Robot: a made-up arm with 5 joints. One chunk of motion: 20 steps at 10 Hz.
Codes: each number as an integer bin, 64 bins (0 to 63) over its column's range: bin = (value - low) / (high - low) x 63, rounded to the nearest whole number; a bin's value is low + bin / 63 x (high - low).
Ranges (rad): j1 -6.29..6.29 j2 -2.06..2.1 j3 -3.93..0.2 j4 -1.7..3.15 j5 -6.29..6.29
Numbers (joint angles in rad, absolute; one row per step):
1: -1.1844 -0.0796 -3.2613 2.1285 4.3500
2: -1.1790 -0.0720 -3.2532 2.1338 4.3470
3: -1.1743 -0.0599 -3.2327 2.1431 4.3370
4: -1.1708 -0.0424 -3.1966 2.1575 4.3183
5: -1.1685 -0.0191 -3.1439 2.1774 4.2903
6: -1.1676 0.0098 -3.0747 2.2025 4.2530
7: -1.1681 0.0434 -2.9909 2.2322 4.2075
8: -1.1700 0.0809 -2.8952 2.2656 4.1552
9: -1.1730 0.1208 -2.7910 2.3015 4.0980
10: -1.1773 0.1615 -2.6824 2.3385 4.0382
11: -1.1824 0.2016 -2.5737 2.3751 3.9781
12: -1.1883 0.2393 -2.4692 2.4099 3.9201
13: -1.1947 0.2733 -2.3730 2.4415 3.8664
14: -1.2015 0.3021 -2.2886 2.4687 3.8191
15: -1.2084 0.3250 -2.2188 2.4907 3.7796
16: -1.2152 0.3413 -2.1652 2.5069 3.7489
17: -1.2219 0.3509 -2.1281 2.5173 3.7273
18: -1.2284 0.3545 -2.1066 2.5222 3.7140
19: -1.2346 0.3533 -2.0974 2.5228 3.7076
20: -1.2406 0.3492 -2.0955 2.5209 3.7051
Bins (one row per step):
1: 26 30 10 50 53
2: 26 30 10 50 53
3: 26 30 11 50 53
4: 26 31 11 50 53
5: 26 31 12 50 53
6: 26 31 13 51 53
7: 26 32 14 51 53
8: 26 32 16 52 52
9: 26 33 17 52 52
10: 26 34 19 52 52
11: 26 34 21 53 51
12: 26 35 22 53 51
13: 26 35 24 54 51
14: 25 36 25 54 51
15: 25 36 26 54 50
16: 25 36 27 55 50
17: 25 37 27 55 50
18: 25 37 28 55 50
19: 25 37 28 55 50
20: 25 36 28 55 50

